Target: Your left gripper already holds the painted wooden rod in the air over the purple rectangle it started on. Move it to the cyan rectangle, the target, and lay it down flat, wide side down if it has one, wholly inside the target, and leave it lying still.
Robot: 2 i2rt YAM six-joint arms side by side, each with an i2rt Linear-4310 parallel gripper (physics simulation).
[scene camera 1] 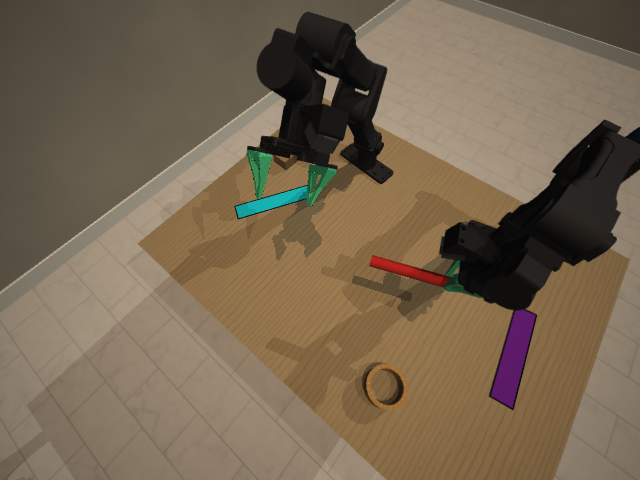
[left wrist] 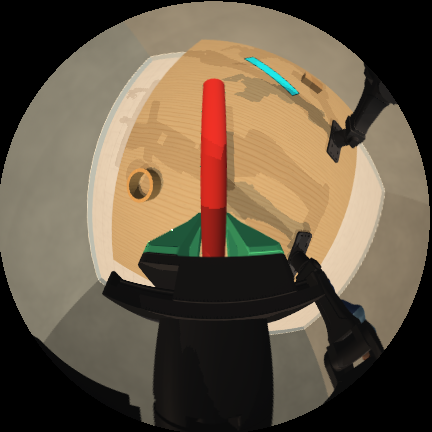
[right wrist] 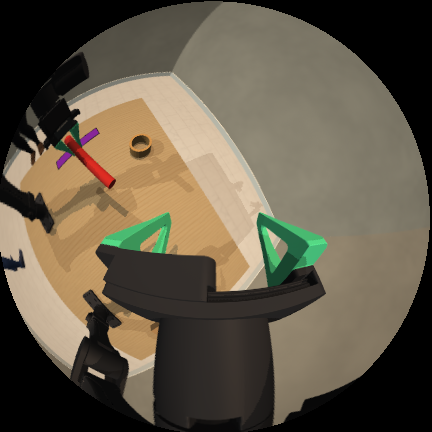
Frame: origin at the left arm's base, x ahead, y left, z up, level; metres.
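Seen in the pictures: left gripper, fingertip midpoint: (scene camera 1: pixel 445 283) (left wrist: pixel 213 217) (right wrist: pixel 77 150); right gripper, fingertip midpoint: (scene camera 1: pixel 284 202) (right wrist: pixel 213 216); left arm's base, link origin: (left wrist: pixel 295 256) (right wrist: pixel 42 211); right arm's base, link origin: (scene camera 1: pixel 366 163) (left wrist: pixel 334 139) (right wrist: pixel 101 309).
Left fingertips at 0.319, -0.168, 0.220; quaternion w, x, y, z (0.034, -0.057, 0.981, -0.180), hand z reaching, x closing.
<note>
Offsets run from my left fingertips to a thing's top centre, as dx, dy, dz. "*": to the spot under its first point. Level surfaces: height alone.
The painted wooden rod {+0.005, -0.046, +0.022} (scene camera 1: pixel 409 270) (left wrist: pixel 213 145) (right wrist: pixel 91 162) is red and round. My left gripper (scene camera 1: pixel 450 283) (left wrist: pixel 213 217) (right wrist: pixel 77 150) is shut on it near one end and holds it in the air above the table, with its shadow apart from it. The cyan rectangle {* -0.139, -0.541, -0.219} (scene camera 1: pixel 271 202) (left wrist: pixel 272 76) lies in the upper left of scene camera 1, well away from the rod. The purple rectangle {* +0.015, +0.260, -0.219} (scene camera 1: pixel 512 359) (right wrist: pixel 91 137) lies at the lower right there. My right gripper (scene camera 1: pixel 284 202) (right wrist: pixel 213 216) is open and empty; its fingers hang above the cyan rectangle and one hides its right end.
A wooden ring {+0.217, -0.016, -0.170} (scene camera 1: pixel 368 393) (left wrist: pixel 131 186) (right wrist: pixel 132 147) stands on the wooden table top {dz -0.220} (scene camera 1: pixel 439 413) in the lower middle of scene camera 1. A small wooden block {-0.334, -0.581, -0.180} (scene camera 1: pixel 285 162) (left wrist: pixel 312 82) lies behind the cyan rectangle, partly hidden by the right gripper.
</note>
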